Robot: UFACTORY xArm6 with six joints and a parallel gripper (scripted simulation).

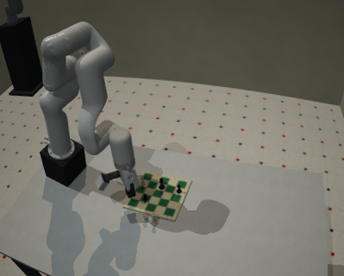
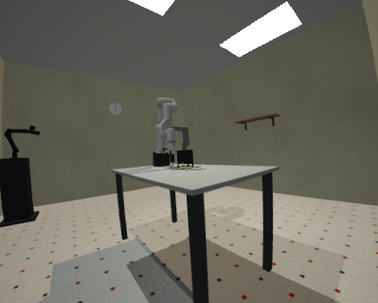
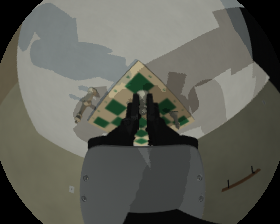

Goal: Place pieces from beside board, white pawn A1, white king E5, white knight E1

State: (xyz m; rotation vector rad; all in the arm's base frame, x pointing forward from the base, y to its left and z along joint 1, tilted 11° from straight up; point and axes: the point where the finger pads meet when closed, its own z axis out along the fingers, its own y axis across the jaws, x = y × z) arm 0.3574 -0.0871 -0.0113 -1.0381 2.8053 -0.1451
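Right now my hand is 9 cm short of the chessboard, 7 cm to the right of it and 7 cm above it.
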